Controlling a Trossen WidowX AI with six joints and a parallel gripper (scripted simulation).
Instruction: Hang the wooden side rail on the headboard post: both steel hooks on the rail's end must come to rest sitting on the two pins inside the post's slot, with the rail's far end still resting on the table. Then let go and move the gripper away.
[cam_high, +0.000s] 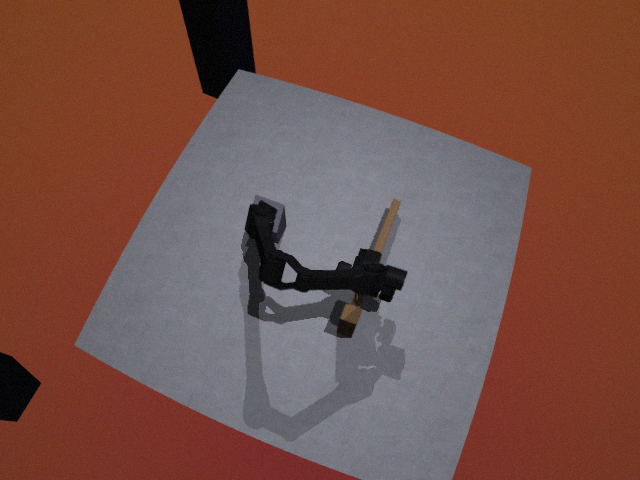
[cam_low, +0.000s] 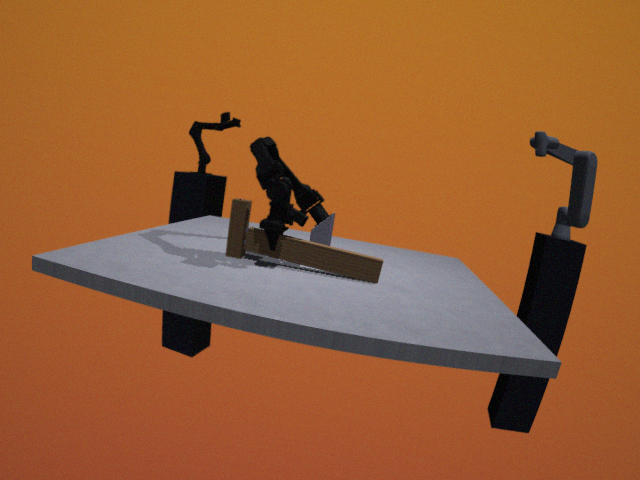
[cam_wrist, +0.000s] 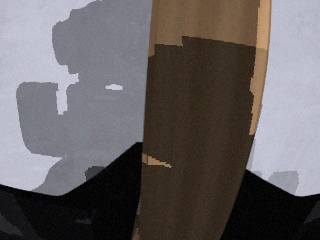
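My gripper tip is now 10 mm short of the wooden headboard post, 120 mm to the left of it and 40 mm below it.
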